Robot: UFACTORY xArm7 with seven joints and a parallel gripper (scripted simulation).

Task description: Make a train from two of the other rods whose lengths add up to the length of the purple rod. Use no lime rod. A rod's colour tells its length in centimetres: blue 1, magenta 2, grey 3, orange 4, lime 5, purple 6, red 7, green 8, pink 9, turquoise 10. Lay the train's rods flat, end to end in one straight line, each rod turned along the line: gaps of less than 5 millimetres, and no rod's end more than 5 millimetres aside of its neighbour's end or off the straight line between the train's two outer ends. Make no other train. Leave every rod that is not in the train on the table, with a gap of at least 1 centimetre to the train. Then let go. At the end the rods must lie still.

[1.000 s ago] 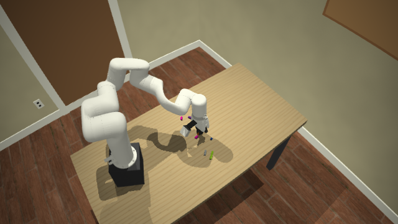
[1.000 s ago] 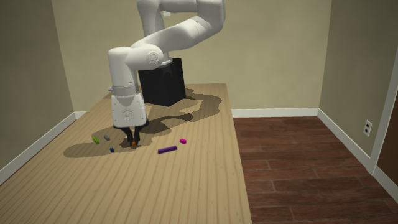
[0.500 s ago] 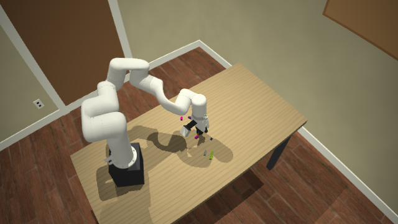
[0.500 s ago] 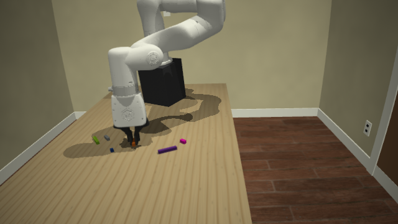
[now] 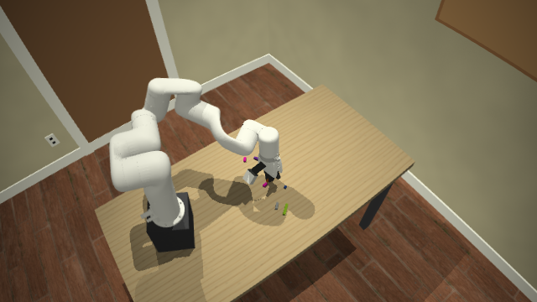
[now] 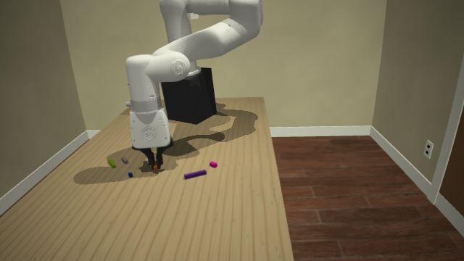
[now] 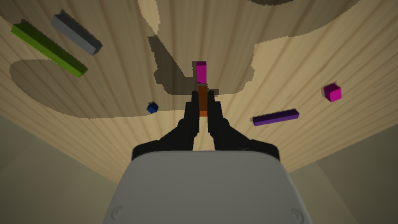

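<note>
The orange rod lies 2 cm below my hand. Round my hand: grey rod 12 cm to the right, 5 cm behind, 3 cm below; then small blue rod 7 cm to the right, 3 cm below, 3 cm ahead; then purple rod 11 cm to the left, 3 cm below, 3 cm ahead.
</note>
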